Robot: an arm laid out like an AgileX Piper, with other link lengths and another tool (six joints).
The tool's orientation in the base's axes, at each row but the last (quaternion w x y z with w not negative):
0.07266 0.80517 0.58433 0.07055
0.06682 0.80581 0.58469 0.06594
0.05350 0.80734 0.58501 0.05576
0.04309 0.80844 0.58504 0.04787
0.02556 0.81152 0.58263 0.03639
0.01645 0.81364 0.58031 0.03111
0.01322 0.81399 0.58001 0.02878
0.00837 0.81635 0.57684 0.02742
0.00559 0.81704 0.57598 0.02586
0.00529 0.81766 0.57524 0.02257
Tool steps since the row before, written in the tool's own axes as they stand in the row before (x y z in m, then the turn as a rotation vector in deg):
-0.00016 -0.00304 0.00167 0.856 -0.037 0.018
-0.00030 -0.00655 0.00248 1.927 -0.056 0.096
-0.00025 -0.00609 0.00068 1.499 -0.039 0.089
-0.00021 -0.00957 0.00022 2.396 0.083 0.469
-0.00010 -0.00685 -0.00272 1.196 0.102 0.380
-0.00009 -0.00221 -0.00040 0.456 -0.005 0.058
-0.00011 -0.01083 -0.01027 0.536 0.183 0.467
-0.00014 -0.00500 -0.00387 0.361 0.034 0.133
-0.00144 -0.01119 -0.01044 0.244 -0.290 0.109
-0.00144 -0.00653 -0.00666 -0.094 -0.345 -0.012
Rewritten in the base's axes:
-0.00255 0.00072 -0.00225 0.232 0.825 0.000
-0.00575 0.00165 -0.00366 0.558 1.847 -0.050
-0.00569 0.00163 -0.00160 0.441 1.435 -0.053
-0.00905 0.00278 -0.00143 0.883 2.244 -0.390
-0.00674 0.00209 0.00213 0.511 1.101 -0.335
-0.00214 0.00063 0.00026 0.147 0.433 -0.044
-0.01089 0.00331 0.00965 0.376 0.452 -0.439
-0.00496 0.00147 0.00363 0.159 0.331 -0.119
-0.01152 0.00219 0.00994 -0.186 0.330 -0.111
-0.00691 0.00074 0.00638 -0.357 0.028 -0.003

